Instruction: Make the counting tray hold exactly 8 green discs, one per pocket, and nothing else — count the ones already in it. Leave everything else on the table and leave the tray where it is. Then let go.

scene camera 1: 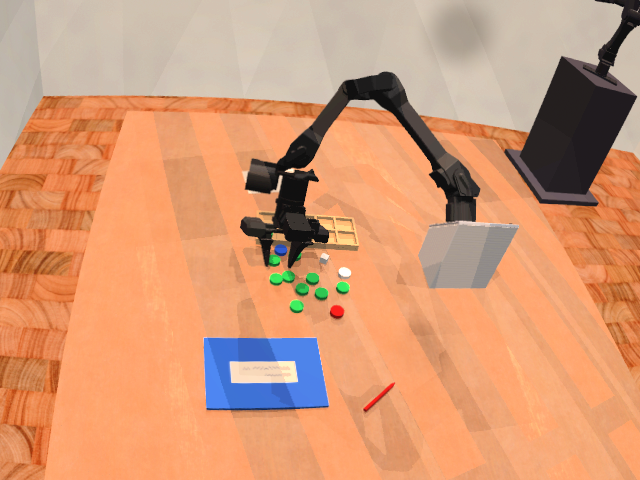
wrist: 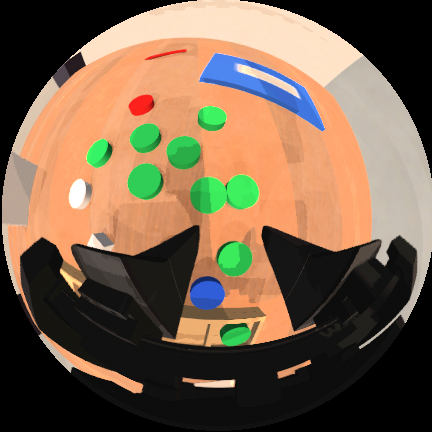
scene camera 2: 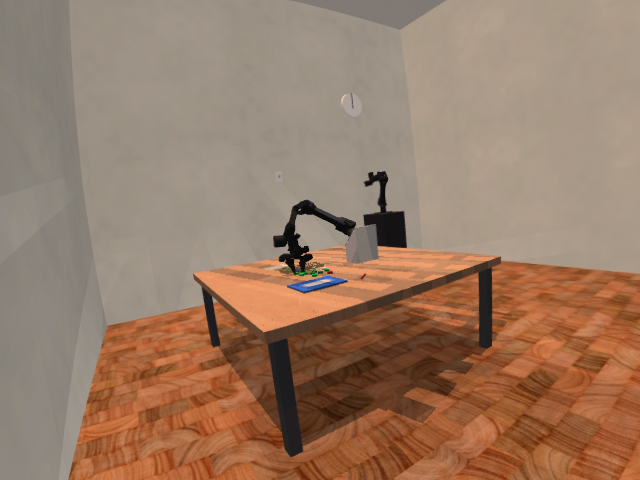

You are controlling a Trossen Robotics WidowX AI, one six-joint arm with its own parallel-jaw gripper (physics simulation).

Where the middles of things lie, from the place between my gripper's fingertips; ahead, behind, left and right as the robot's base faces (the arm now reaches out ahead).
Now: hand 60 mm to the left of the blue disc (wrist: pixel 206 292) and 10 mm past it. From my hand the other things lie so: wooden counting tray (scene camera 1: pixel 342 232): 120 mm to the right, 80 mm behind.
